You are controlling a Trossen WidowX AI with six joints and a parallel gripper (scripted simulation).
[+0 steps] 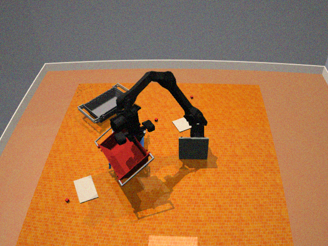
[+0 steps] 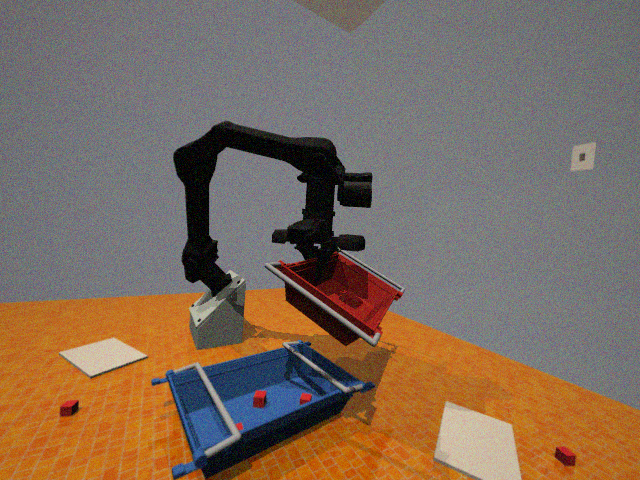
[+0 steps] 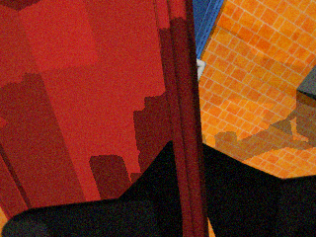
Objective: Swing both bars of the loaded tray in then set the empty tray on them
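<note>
The red tray lies 60 mm ahead of my gripper tip and 50 mm to the left of it.
</note>
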